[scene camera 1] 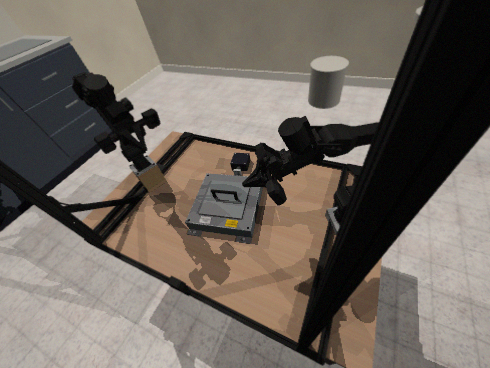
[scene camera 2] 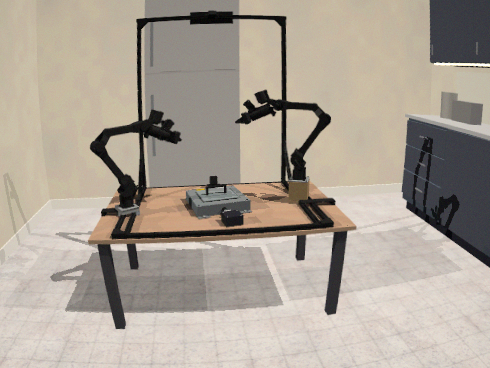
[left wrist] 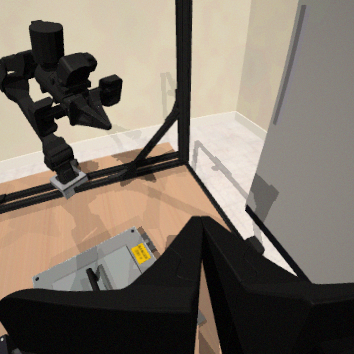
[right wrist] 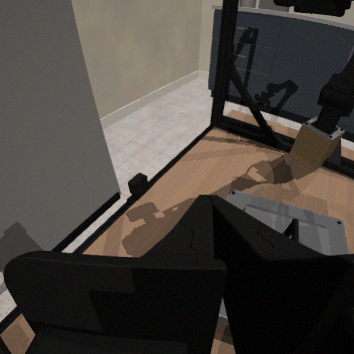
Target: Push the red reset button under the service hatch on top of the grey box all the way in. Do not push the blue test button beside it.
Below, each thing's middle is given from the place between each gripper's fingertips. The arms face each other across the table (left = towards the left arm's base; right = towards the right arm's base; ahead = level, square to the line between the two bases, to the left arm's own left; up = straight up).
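My right hand is 300 mm above the grey box [scene camera 1: 243, 228], 180 mm short of it and 160 mm to the right of it.
The grey box is 38 cm below my left hand, 18 cm ahead of it and 13 cm to the right of it. By its middle, the box is nearer to my right hand than to my left hand.
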